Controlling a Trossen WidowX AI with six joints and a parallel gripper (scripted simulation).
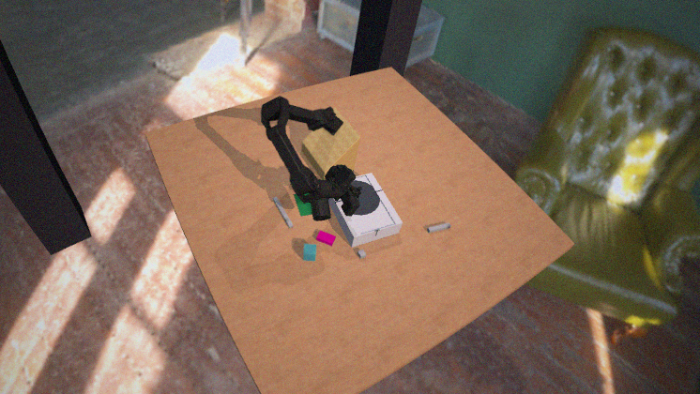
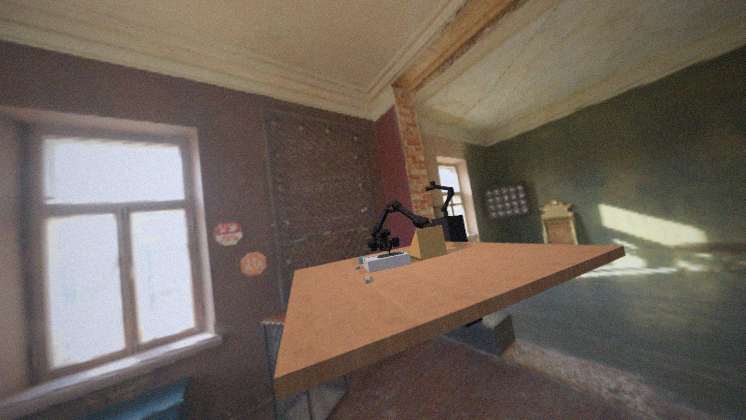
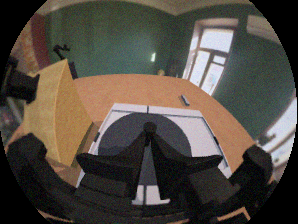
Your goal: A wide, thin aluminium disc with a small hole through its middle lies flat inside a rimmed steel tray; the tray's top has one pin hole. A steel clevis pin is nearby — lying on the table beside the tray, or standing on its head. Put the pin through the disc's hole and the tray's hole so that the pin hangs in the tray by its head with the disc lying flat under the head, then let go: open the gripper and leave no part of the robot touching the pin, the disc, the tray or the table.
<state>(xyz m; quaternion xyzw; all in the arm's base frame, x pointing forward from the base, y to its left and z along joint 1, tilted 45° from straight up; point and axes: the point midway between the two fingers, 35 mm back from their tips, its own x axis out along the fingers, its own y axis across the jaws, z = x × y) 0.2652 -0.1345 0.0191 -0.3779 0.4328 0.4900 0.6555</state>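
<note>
The dark clevis pin lies 10 mm below my gripper tip. The rest, counted from my gripper tip: green tile (150 mm to the right, 110 mm behind, 80 mm below); then dark grey disc (30 mm below); then rimmed tray (40 mm below, 30 mm ahead, 10 mm to the right).
</note>
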